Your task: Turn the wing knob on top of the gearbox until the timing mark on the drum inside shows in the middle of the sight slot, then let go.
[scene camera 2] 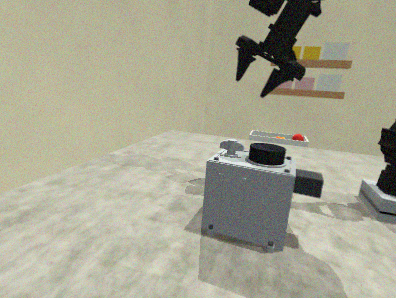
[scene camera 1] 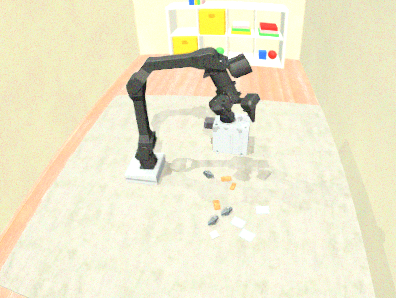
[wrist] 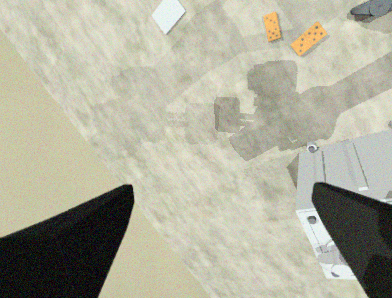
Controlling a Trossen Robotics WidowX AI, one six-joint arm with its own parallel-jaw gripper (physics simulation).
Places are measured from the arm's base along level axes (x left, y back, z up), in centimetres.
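Pixels of known places: gripper, fingertip midpoint: (scene camera 2: pixel 248 88) (scene camera 1: pixel 243 121) (wrist: pixel 222 192); arm's base at its link origin: (scene camera 1: pixel 148 163).
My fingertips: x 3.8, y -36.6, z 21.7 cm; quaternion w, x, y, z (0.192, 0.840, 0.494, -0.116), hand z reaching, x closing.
For each thing: its middle in the pictures, then the offset to it from my fingertips. "pt": a spot on its surface instead.
- pale grey gearbox at the middle of its body: (scene camera 2: pixel 262 186) (scene camera 1: pixel 227 129) dx +19.1, dy +7.7, dz -17.9 cm
- round black cap at a spot on its surface: (scene camera 2: pixel 267 154) pt dx +22.3, dy +8.0, dz -10.7 cm
- dark block at a spot on its surface: (scene camera 2: pixel 308 183) pt dx +21.5, dy +15.2, dz -14.9 cm
The pale grey gearbox (scene camera 1: pixel 231 139) (scene camera 2: pixel 247 200) (wrist: pixel 340 167) stands upright on the mat. Its grey wing knob (scene camera 2: pixel 231 146) stands on top, beside a round black cap (scene camera 2: pixel 267 154). In the wrist view a grey shape that looks like the wing knob (wrist: pixel 329 252) shows beside the right finger. My gripper (scene camera 1: pixel 240 120) (scene camera 2: pixel 250 88) (wrist: pixel 222 192) is open and empty, tilted, above the gearbox in scene camera 2's view. In the wrist view the right finger overlaps the gearbox. The sight slot and the timing mark cannot be made out.
A dark block (scene camera 1: pixel 209 123) (scene camera 2: pixel 308 183) sticks out of the gearbox's side. The arm's base (scene camera 1: pixel 143 172) stands at the left. Orange pieces (scene camera 1: pixel 226 178) (wrist: pixel 309 39), dark grey pieces (scene camera 1: pixel 213 220) and white squares (scene camera 1: pixel 247 235) (wrist: pixel 168 15) lie on the mat. A tray holds a red ball (scene camera 2: pixel 298 137).
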